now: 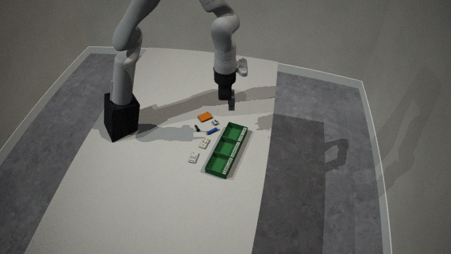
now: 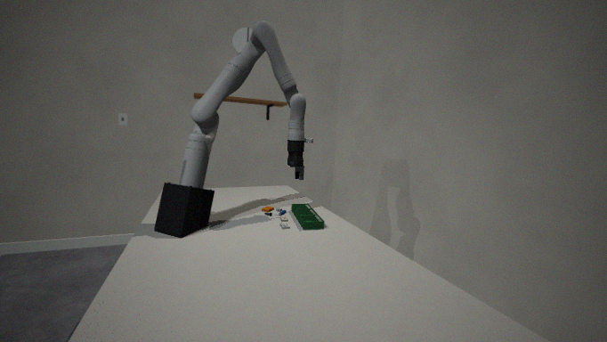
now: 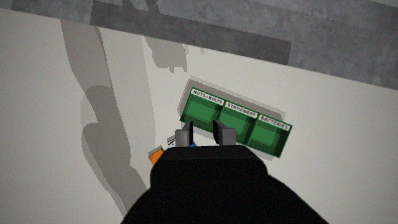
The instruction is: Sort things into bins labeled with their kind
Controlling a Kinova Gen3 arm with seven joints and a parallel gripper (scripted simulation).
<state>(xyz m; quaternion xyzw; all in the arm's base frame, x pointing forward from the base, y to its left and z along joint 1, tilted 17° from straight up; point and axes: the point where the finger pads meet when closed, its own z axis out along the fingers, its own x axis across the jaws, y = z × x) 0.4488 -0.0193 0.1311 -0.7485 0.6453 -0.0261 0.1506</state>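
The blue battery is 17 cm below my hand, 7 cm behind it and 1 cm to the left of it. The rest, counted from my hand: black bolt (18 cm below, 14 cm behind, 1 cm to the left); green three-part bin (17 cm below, 9 cm to the right); grey piece (17 cm below, 7 cm behind, 6 cm to the left).
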